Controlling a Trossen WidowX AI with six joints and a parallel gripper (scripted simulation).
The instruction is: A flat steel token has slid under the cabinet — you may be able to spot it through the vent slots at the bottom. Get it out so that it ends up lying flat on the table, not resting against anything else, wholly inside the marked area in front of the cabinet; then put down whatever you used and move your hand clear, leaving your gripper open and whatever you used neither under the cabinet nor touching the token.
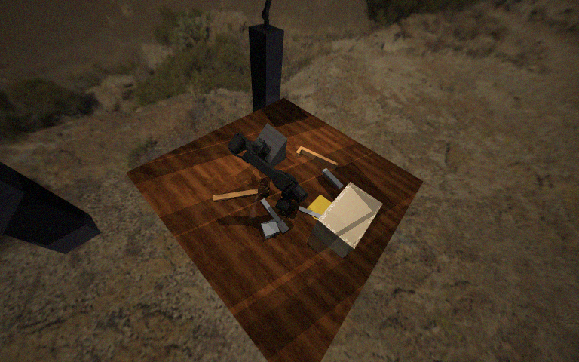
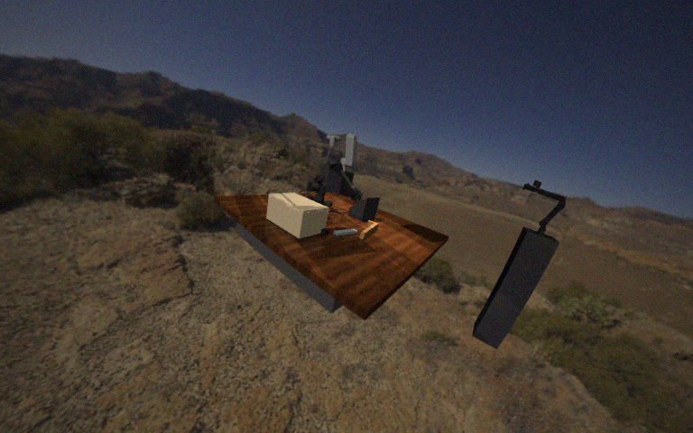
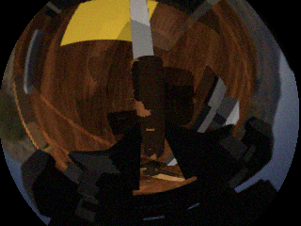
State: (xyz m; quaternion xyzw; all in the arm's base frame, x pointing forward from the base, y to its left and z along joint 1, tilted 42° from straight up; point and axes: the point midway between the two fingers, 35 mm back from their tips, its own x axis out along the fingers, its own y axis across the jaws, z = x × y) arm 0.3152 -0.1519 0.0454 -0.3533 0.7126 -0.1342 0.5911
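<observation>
My gripper tip is now 3 cm short of the grey scraper and 11 cm to the left of it. Also, from my gripper tip: steel token: 30 cm ahead, 15 cm to the left; then wooden stick: 21 cm behind, 14 cm to the right; then grey block: 5 cm ahead, 17 cm to the right, 1 cm above.
</observation>
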